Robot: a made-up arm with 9 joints. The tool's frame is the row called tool. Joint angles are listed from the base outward.
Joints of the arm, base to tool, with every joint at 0 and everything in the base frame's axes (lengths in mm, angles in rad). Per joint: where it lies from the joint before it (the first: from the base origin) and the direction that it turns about. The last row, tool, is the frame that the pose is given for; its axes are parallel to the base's.
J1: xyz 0 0 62.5 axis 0 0 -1
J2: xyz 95 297.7 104.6 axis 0 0 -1
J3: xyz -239.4 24.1 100.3 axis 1 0 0
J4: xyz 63.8 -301.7 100.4 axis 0 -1 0
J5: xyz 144.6 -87.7 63.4 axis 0 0 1
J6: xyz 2.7 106.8 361 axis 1 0 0
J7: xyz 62.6 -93.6 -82.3 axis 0 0 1
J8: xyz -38.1 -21.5 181.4 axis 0 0 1
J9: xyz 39.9 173.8 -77 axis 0 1 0
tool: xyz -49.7 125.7 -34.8
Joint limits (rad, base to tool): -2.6..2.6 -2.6..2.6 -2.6..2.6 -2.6..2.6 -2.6..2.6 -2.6..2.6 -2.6..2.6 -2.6..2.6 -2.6..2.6
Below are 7 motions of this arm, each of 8 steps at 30 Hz.
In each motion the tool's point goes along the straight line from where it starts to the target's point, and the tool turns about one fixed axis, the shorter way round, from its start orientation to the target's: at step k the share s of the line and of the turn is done. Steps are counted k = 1, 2, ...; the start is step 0. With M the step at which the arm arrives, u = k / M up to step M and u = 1 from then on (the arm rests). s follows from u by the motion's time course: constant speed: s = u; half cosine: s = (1 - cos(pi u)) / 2; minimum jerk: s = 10 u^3 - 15 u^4 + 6 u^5.
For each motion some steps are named. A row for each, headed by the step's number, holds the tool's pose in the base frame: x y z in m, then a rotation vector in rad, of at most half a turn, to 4 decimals.
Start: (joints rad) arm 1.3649 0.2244 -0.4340 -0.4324 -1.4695 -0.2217 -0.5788 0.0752 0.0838
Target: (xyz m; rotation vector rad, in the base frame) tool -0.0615 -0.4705 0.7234 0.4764 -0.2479 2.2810
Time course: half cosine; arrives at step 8
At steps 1, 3, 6, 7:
1: -0.0319 -0.4077 0.7200 0.6226 -0.6727 2.4194
3: -0.0402 -0.4253 0.7209 0.5815 -0.5498 2.3863
6: -0.0570 -0.4609 0.7229 0.4987 -0.3104 2.3057
7: -0.0603 -0.4680 0.7233 0.4822 -0.2641 2.2875

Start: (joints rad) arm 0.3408 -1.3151 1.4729 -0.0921 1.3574 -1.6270 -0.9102 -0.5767 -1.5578
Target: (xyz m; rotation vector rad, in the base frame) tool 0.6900 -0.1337 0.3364 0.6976 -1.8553 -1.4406
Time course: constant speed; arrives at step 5
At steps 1, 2, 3, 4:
1: 0.6985 -0.1007 0.2919 0.7692 -1.8171 -1.3399
2: 0.6963 -0.1089 0.3031 0.7517 -1.8270 -1.3651
3: 0.6942 -0.1172 0.3142 0.7339 -1.8366 -1.3903
4: 0.6921 -0.1254 0.3253 0.7159 -1.8461 -1.4155

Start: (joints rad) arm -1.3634 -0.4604 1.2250 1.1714 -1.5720 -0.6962 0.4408 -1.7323 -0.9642
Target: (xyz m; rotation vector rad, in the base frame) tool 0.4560 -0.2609 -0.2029 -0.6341 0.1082 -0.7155
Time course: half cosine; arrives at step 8
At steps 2, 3, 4, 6, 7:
2: 0.4607 -0.2095 -0.2639 -0.9374 0.3541 -0.7231
3: 0.4598 -0.2193 -0.2523 -0.8801 0.3068 -0.7230
4: 0.4588 -0.2308 -0.2386 -0.8123 0.2514 -0.7221
6: 0.4568 -0.2521 -0.2134 -0.6864 0.1499 -0.7180
7: 0.4562 -0.2586 -0.2056 -0.6477 0.1190 -0.7162

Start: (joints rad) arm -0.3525 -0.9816 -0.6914 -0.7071 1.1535 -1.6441 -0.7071 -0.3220 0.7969
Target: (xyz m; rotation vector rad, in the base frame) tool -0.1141 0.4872 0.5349 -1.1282 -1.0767 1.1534
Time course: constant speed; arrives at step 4
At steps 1, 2, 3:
1: -0.1068 0.4823 0.5334 -1.1580 -0.9604 1.1610
2: -0.1092 0.4840 0.5339 -1.1484 -0.9992 1.1588
3: -0.1117 0.4856 0.5344 -1.1385 -1.0380 1.1562

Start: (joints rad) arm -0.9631 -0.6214 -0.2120 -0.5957 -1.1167 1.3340 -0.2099 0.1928 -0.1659
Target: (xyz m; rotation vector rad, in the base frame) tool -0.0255 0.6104 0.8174 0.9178 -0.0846 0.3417
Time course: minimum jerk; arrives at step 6
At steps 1, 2, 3, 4, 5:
1: 0.0173 0.6704 0.7596 0.7185 0.0290 0.2787
2: 0.0096 0.6596 0.7701 0.7547 0.0087 0.2901
3: -0.0033 0.6415 0.7875 0.8147 -0.0253 0.3091
4: -0.0162 0.6235 0.8048 0.8746 -0.0596 0.3281
5: -0.0239 0.6126 0.8153 0.9105 -0.0804 0.3394

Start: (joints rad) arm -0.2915 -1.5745 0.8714 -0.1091 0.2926 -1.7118 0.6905 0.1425 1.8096
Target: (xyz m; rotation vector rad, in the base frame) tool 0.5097 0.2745 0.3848 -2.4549 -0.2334 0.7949
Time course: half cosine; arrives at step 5
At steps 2, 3, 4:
2: 0.5211 0.2680 0.3578 -2.3806 -0.2580 0.8573
3: 0.5157 0.2711 0.3706 -2.4159 -0.2465 0.8282
4: 0.5114 0.2736 0.3809 -2.4442 -0.2370 0.8042

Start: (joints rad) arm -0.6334 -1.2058 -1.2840 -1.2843 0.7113 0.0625 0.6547 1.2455 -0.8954
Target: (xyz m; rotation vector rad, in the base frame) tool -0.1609 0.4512 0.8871 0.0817 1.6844 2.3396
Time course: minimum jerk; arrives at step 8
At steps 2, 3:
2: -0.1798 0.4658 0.9104 0.2706 1.6846 2.1909
3: -0.1762 0.4630 0.9060 0.2354 1.6855 2.2200

